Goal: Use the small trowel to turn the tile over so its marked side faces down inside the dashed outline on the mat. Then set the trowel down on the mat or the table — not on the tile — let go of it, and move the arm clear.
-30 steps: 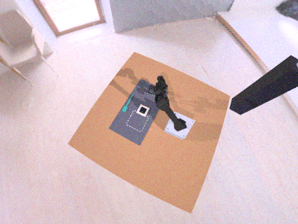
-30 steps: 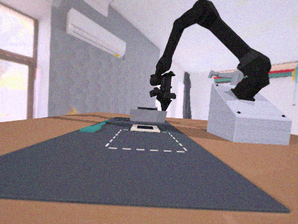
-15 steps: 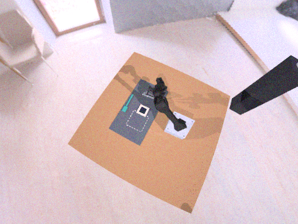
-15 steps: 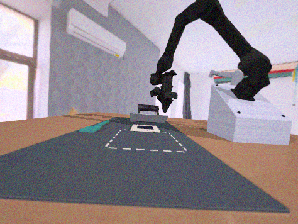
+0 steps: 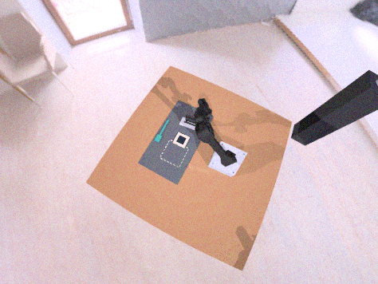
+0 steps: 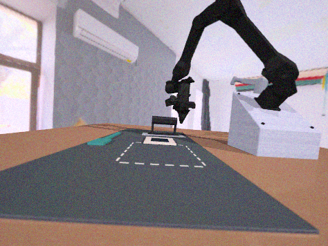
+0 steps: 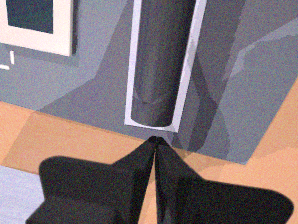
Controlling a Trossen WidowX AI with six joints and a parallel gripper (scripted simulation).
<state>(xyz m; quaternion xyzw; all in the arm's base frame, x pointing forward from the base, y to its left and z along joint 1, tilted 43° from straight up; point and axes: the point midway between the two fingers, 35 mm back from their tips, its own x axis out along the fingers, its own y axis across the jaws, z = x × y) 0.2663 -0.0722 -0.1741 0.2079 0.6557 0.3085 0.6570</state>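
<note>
Right now the small trowel is 110 mm ahead of my gripper tip, 20 mm to the left of it and 20 mm below it. From my gripper tip the other things lie so: dark mat (130 mm ahead, 180 mm to the left, 80 mm below); white tile (100 mm ahead, 180 mm to the left, 60 mm below); teal trowel (270 mm ahead, 200 mm to the left, 60 mm below).
</note>
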